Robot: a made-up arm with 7 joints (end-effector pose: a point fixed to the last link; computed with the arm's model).
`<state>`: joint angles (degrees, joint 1 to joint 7).
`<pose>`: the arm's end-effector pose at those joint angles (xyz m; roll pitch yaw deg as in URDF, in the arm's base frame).
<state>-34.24 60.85 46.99 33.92 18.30 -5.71 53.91</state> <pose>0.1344 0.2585 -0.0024 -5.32 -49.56 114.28</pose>
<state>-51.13 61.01 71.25 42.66 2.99 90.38 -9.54</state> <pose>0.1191 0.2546 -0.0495 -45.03 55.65 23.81</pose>
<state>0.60 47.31 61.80 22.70 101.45 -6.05 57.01</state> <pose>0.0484 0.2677 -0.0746 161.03 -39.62 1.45</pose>
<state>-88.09 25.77 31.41 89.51 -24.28 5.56 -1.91</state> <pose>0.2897 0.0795 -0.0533 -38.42 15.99 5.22</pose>
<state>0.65 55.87 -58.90 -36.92 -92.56 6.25 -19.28</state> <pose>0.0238 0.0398 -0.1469 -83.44 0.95 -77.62</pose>
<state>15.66 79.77 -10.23 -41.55 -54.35 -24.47 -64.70</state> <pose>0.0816 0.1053 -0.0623 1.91 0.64 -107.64</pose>
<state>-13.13 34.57 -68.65 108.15 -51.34 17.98 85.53</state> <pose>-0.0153 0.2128 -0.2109 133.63 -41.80 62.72</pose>
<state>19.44 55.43 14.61 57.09 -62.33 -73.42 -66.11</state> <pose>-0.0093 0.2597 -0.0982 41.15 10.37 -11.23</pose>
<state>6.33 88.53 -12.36 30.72 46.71 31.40 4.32</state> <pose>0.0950 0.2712 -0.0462 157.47 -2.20 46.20</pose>
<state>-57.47 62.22 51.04 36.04 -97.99 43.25 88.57</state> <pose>0.1633 0.2283 0.0426 -64.33 50.33 38.64</pose>
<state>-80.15 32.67 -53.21 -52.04 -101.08 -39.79 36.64</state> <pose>0.1190 -0.0274 0.0318 -56.27 -36.01 -61.55</pose>
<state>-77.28 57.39 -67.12 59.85 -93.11 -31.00 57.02</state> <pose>0.2543 0.1593 -0.0234 -17.29 -9.24 72.01</pose>
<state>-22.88 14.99 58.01 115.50 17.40 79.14 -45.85</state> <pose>-0.0115 0.0412 -0.2351 -177.47 0.13 -98.37</pose>
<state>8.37 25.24 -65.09 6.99 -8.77 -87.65 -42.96</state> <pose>-0.0123 0.0030 -0.1686 22.08 -45.05 -104.03</pose>
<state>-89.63 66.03 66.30 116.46 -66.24 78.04 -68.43</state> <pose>0.2101 0.1592 0.0099 -175.01 -69.35 34.90</pose>
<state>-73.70 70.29 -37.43 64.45 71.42 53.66 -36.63</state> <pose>0.1883 0.2315 0.0334 115.15 -10.92 93.47</pose>
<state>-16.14 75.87 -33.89 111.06 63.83 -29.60 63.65</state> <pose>-0.0067 0.2969 -0.0698 154.17 22.17 36.34</pose>
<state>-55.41 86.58 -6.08 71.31 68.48 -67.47 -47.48</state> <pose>0.1435 0.2503 0.0061 156.27 64.40 50.93</pose>
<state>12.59 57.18 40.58 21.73 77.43 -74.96 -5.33</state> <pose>0.0547 0.2180 -0.1060 105.63 51.40 -24.50</pose>
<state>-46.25 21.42 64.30 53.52 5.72 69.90 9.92</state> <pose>0.1630 0.1379 -0.1944 -74.12 87.57 -23.98</pose>
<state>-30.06 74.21 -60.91 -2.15 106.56 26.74 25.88</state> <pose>0.1413 0.1271 -0.1228 168.26 12.44 -53.46</pose>
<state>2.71 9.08 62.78 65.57 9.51 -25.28 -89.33</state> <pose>-0.0393 0.1435 -0.2560 -43.22 23.43 -36.65</pose>
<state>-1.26 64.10 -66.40 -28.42 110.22 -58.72 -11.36</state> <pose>-0.0203 0.0857 -0.1644 63.03 51.13 -157.98</pose>
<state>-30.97 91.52 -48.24 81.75 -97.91 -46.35 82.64</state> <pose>0.0785 0.2943 0.0258 -40.32 -29.62 157.50</pose>
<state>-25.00 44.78 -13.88 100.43 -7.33 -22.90 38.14</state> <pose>0.0666 0.2259 -0.1980 76.38 3.79 68.19</pose>
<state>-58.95 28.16 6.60 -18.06 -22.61 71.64 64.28</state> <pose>0.2178 0.0574 -0.0196 12.83 -4.07 53.51</pose>
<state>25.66 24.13 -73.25 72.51 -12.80 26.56 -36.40</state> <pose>-0.1813 0.1135 -0.2104 -137.73 11.30 178.10</pose>
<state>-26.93 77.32 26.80 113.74 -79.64 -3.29 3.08</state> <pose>0.0151 0.2944 -0.0799 -19.53 24.43 105.05</pose>
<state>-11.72 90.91 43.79 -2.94 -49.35 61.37 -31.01</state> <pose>0.1256 0.2045 0.0644 23.48 24.52 1.86</pose>
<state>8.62 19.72 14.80 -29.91 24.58 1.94 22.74</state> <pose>0.0825 0.1033 -0.1252 44.06 -25.77 22.27</pose>
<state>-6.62 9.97 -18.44 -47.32 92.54 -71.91 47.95</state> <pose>0.0568 -0.0222 -0.1122 140.79 -38.06 -130.80</pose>
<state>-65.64 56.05 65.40 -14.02 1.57 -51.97 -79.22</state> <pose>0.0553 0.1609 0.0753 140.66 -32.51 -41.44</pose>
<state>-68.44 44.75 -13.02 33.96 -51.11 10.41 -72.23</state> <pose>0.2639 0.1072 -0.0141 6.39 -7.96 -77.08</pose>
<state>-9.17 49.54 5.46 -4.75 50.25 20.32 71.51</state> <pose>0.1418 0.1653 -0.0998 122.21 -74.16 -12.96</pose>
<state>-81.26 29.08 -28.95 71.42 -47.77 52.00 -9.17</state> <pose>0.2706 0.0662 -0.0857 -15.08 56.84 -16.06</pose>
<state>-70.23 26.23 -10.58 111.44 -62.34 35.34 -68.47</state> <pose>0.2053 0.0995 -0.1708 -82.49 10.00 -40.15</pose>
